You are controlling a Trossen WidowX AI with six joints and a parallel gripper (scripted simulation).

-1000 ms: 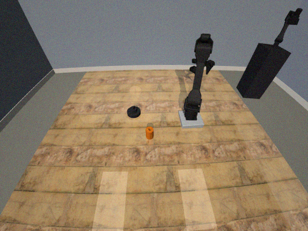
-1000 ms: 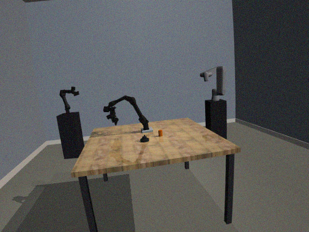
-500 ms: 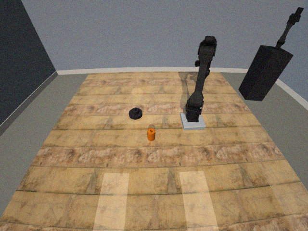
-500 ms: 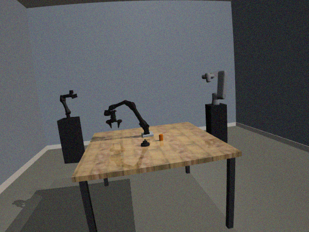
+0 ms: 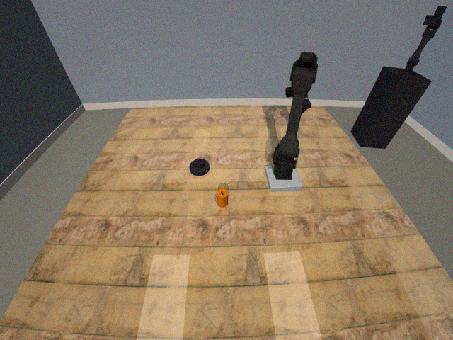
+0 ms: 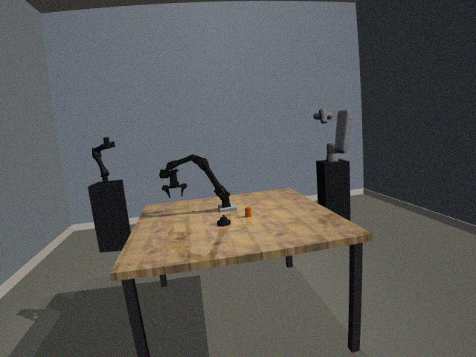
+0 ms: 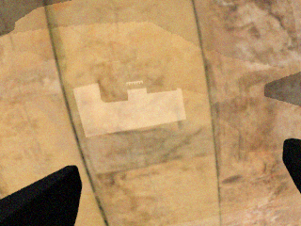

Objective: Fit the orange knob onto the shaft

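The orange knob is 340 mm ahead of my gripper tip, 520 mm to the left of it and 70 mm below it. From my gripper tip the other things lie so: pedestal (450 mm ahead, 360 mm to the left, 70 mm below).
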